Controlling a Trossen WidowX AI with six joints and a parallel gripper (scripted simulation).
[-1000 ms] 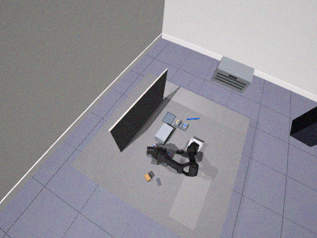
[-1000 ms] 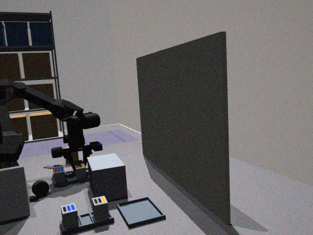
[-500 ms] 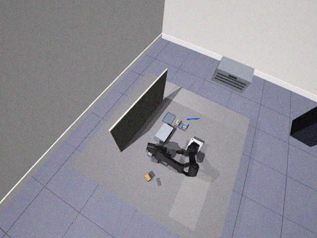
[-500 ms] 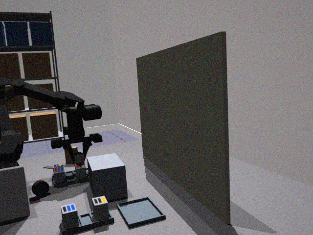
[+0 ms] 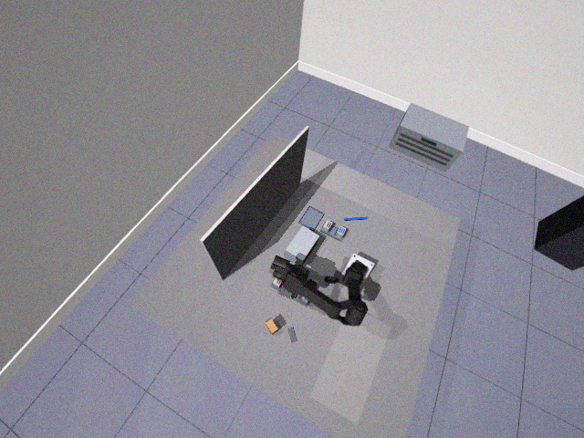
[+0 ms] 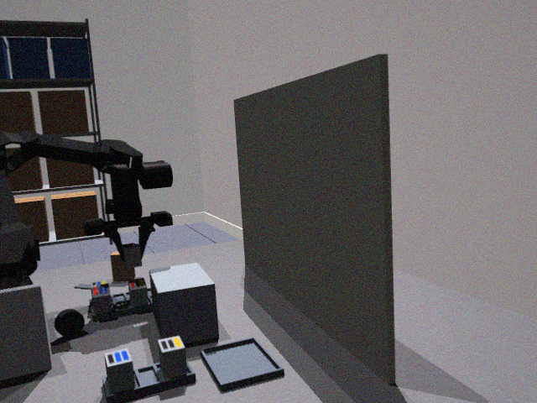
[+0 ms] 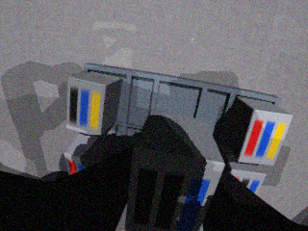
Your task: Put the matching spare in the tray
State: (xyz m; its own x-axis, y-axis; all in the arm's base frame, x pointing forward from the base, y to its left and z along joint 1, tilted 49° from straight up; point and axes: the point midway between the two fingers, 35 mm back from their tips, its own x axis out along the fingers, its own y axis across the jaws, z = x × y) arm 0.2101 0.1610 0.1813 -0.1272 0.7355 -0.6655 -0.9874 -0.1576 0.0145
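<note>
The shallow tray is 40 cm to the right of my gripper tip, 14 cm ahead of it and 9 cm below it. The rest, counted from my gripper tip: mounted unit (19 cm to the right, 8 cm ahead, 4 cm below); then orange box (20 cm to the left, 6 cm below, 2 cm behind); then tall grey-green panel (31 cm ahead, 20 cm to the right, 13 cm above).
</note>
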